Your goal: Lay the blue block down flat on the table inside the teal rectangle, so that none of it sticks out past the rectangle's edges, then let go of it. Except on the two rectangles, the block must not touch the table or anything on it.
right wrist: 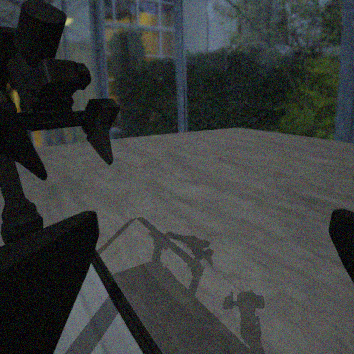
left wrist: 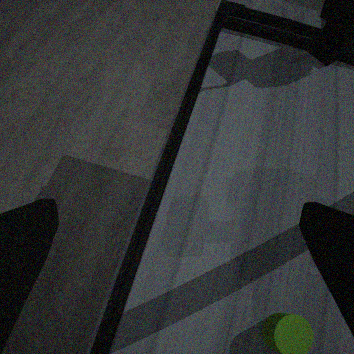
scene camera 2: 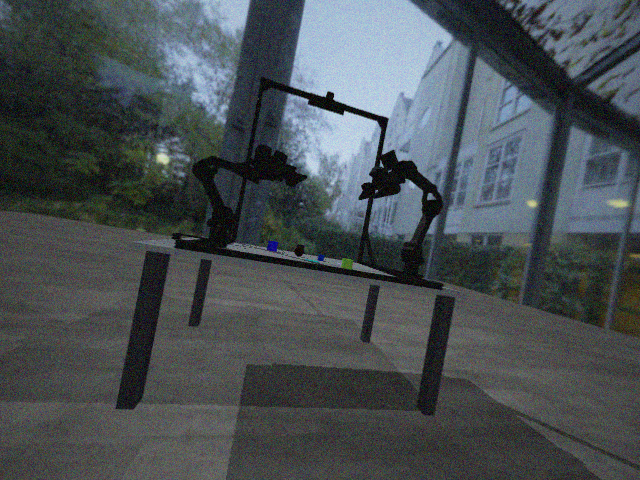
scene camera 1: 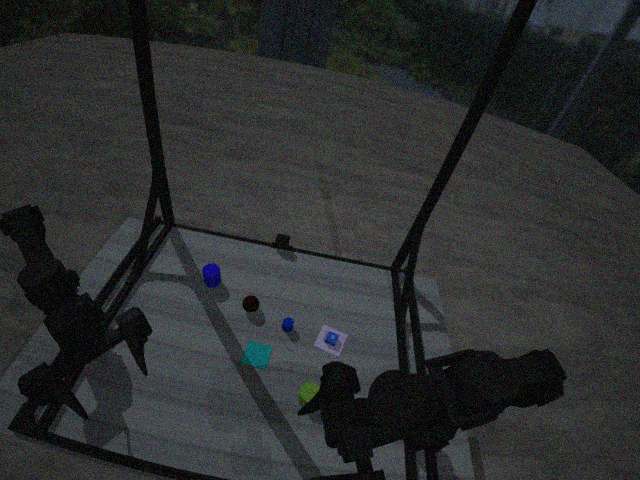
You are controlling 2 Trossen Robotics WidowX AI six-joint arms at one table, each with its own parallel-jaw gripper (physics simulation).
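Frame: origin at the left arm's base, x ahead, y left, z up, level; centimetres.
Seen in the pictures: left gripper, fingertip midpoint: (right wrist: 80, 169) (left wrist: 181, 212) (scene camera 2: 366, 198) (scene camera 1: 303, 445); right gripper, fingertip midpoint: (right wrist: 214, 222) (scene camera 2: 302, 173) (scene camera 1: 117, 395); left arm's base, origin of the base link: (scene camera 2: 409, 276) (scene camera 1: 417, 436); right arm's base, origin of the base link: (left wrist: 326, 46) (scene camera 2: 216, 241).
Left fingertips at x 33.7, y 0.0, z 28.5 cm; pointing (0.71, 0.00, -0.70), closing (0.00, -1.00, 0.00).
Offsets run from my left fingertips to a thing's top centre. "spot": to the spot under its first point.
The blue block @(dx -17.9, dy -30.8, dz -28.5 cm) (scene camera 1: 331, 338) sits on the pale lavender rectangle @(spot: dx -14.2, dy -30.2, dz -30.3 cm) (scene camera 1: 319, 343); it is small there, and its pose is hard to tell. The teal rectangle @(spot: dx +4.0, dy -28.5, dz -30.3 cm) (scene camera 1: 256, 354) (scene camera 2: 312, 261) lies bare to its left. My left gripper (scene camera 2: 364, 192) (left wrist: 181, 212) (right wrist: 80, 169) is open and empty, high above the table; in scene camera 1 it is at the lower right, partly over the lime cylinder. My right gripper (scene camera 1: 116, 395) (scene camera 2: 299, 178) (right wrist: 214, 222) is open and empty, high over the table's left part. The block does not show in either wrist view.
A small blue cylinder @(dx -5.6, dy -36.3, dz -27.3 cm) (scene camera 1: 287, 324) stands between the rectangles, towards the back. A dark ball @(dx +4.7, dy -43.6, dz -25.4 cm) (scene camera 1: 250, 303) (scene camera 2: 299, 250) and a larger blue cylinder @(dx +16.6, dy -54.6, dz -25.1 cm) (scene camera 1: 211, 275) (scene camera 2: 272, 246) are farther back left. A lime cylinder @(dx -8.1, dy -15.3, dz -26.1 cm) (scene camera 1: 308, 392) (scene camera 2: 347, 263) (left wrist: 293, 335) stands in front. Black frame posts rise at the table's sides.
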